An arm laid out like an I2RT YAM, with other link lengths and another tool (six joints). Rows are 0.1 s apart.
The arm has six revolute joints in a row. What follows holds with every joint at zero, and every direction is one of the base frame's.
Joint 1 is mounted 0.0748 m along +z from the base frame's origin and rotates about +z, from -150.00 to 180.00 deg.
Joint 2 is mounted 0.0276 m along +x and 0.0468 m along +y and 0.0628 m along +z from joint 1 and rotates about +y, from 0.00 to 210.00 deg.
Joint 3 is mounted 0.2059 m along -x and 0.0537 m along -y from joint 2 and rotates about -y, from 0.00 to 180.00 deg.
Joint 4 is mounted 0.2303 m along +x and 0.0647 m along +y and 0.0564 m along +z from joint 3 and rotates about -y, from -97.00 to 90.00 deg.
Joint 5 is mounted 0.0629 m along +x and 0.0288 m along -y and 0.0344 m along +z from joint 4 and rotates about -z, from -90.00 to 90.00 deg.
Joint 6 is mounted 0.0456 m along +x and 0.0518 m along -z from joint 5 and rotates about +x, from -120.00 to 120.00 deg.
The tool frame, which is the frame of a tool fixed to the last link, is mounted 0.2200 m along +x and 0.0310 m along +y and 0.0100 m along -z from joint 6; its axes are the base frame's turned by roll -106.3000, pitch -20.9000 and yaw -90.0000 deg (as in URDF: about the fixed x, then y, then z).
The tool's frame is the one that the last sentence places.
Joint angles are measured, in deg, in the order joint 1, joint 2, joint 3, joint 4, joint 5, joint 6. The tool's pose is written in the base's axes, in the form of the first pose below.
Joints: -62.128, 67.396, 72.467, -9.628, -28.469, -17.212
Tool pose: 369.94 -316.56 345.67 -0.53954 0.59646 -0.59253 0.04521
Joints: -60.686, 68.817, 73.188, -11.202, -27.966, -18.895
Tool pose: 377.91 -312.34 332.81 -0.55544 0.59495 -0.57938 0.04285
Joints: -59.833, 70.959, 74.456, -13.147, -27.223, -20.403
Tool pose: 382.88 -313.99 317.35 -0.56808 0.59988 -0.56213 0.03798
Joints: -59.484, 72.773, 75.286, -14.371, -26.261, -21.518
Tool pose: 384.41 -319.18 303.86 -0.57467 0.60679 -0.54830 0.03062
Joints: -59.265, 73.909, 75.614, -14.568, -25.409, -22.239
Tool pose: 385.13 -323.97 296.20 -0.57712 0.61027 -0.54216 0.02366
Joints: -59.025, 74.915, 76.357, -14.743, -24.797, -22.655
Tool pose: 386.53 -327.47 293.49 -0.57837 0.61158 -0.53954 0.01918
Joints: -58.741, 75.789, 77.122, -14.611, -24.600, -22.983
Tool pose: 389.27 -329.15 293.71 -0.58023 0.60933 -0.54013 0.01728
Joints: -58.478, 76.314, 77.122, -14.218, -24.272, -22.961
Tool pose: 391.16 -330.50 291.26 -0.58047 0.61009 -0.53904 0.01681
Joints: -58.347, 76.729, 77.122, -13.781, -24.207, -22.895
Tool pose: 392.79 -331.49 290.05 -0.58059 0.60994 -0.53906 0.01738
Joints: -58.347, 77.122, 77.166, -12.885, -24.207, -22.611
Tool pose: 394.29 -333.74 291.75 -0.57823 0.60906 -0.54254 0.01827
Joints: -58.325, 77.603, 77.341, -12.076, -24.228, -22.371
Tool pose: 396.04 -335.90 293.47 -0.57635 0.60793 -0.54577 0.01920
